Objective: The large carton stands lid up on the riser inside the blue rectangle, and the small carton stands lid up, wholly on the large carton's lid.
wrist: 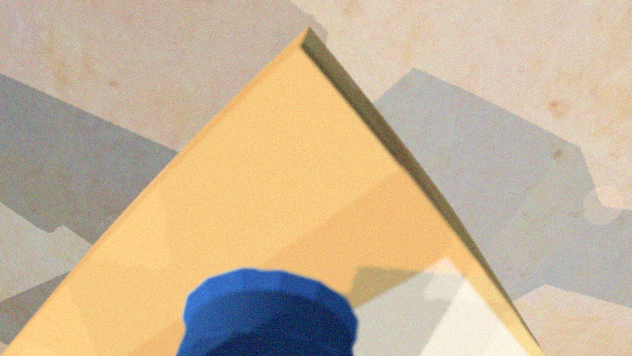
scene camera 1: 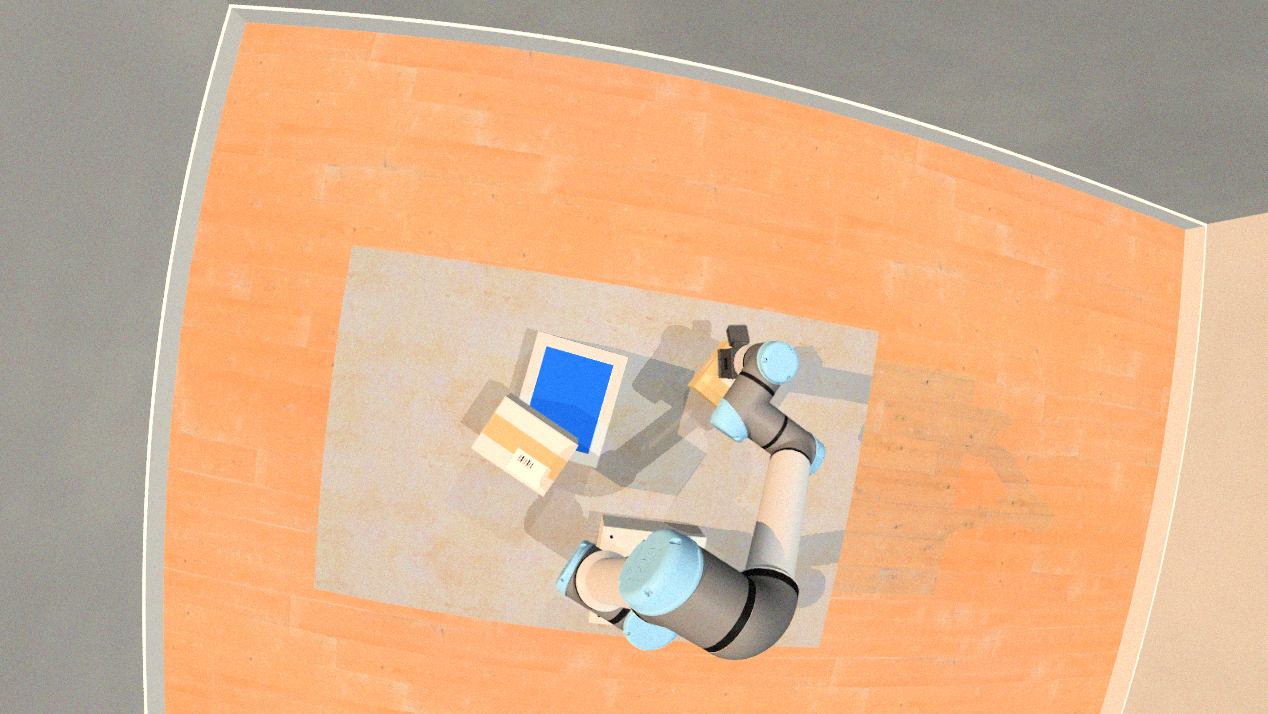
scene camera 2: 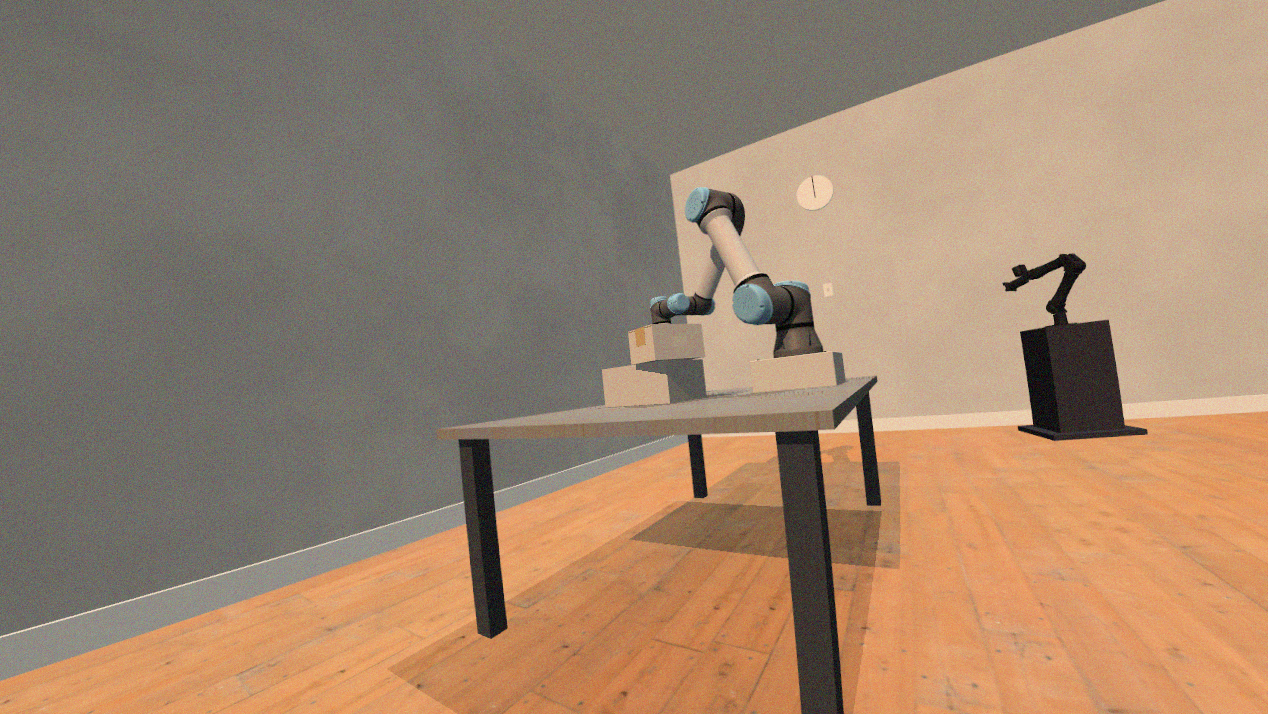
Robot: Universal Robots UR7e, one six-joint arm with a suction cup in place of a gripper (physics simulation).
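The large carton (scene camera 1: pixel 505 432) (scene camera 2: pixel 676 342), pale with tan tape and a barcode label on top, overlaps a corner of the riser (scene camera 1: pixel 576 348) (scene camera 2: pixel 634 387). It is at riser-top height, turned askew and reaches outside the blue rectangle (scene camera 1: pixel 572 381). The small carton (scene camera 1: pixel 709 383) (wrist: pixel 250 175), orange-yellow with a white label, hangs from my blue suction cup (wrist: pixel 270 310), lid up, over the table's right part. In the scene camera 2 view it is hidden behind the large carton. My cup is shut on the small carton, near its label.
The table (scene camera 1: pixel 399 372) (scene camera 2: pixel 567 424) carries the arm's white base block (scene camera 1: pixel 612 535) (scene camera 2: pixel 780 374), which is below the riser in the scene camera 1 view. A dark pedestal (scene camera 2: pixel 1078 381) with another arm stands on the floor away from the table.
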